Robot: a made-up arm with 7 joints.
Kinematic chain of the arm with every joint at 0, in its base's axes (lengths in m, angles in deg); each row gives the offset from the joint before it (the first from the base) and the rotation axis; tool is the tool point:
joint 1: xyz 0 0 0 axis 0 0.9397 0.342
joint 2: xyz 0 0 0 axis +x
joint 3: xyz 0 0 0 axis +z
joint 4: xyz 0.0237 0 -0.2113 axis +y
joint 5: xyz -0.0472 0 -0.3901 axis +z
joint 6: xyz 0 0 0 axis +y
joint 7: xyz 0 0 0 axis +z
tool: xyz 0 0 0
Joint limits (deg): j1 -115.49..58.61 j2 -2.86..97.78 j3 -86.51..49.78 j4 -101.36..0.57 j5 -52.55..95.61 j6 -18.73..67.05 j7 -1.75..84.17
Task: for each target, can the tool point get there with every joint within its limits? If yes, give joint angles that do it. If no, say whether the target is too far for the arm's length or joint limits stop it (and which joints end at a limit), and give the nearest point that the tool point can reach.
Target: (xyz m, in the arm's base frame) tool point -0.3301 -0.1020 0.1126
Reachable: no: joint limits stop it (at a limit: joint 1, joint 2, joint 4) | nearest point -0.3359 0.1512 0.2639 | short by 0.295 m
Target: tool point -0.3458 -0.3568 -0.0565
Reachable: no: joint limits stop it (at a limit: joint 1, joint 3, joint 4) | nearest point -0.2147 -0.2882 -0.2759 | short by 0.265 m
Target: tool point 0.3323 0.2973 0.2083
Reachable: yes | joints -7.03 77.78 34.15 -88.52 67.48 30.80 60.20
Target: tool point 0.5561 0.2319 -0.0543
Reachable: yes | joints -67.67 34.45 29.95 -18.79 47.12 26.38 7.01
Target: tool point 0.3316 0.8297 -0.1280
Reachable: no: too far | nearest point 0.2225 0.5566 -0.0859 | short by 0.297 m
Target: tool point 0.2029 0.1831 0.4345
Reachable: yes | joints -73.21 76.85 13.89 -80.82 13.24 8.84 14.36
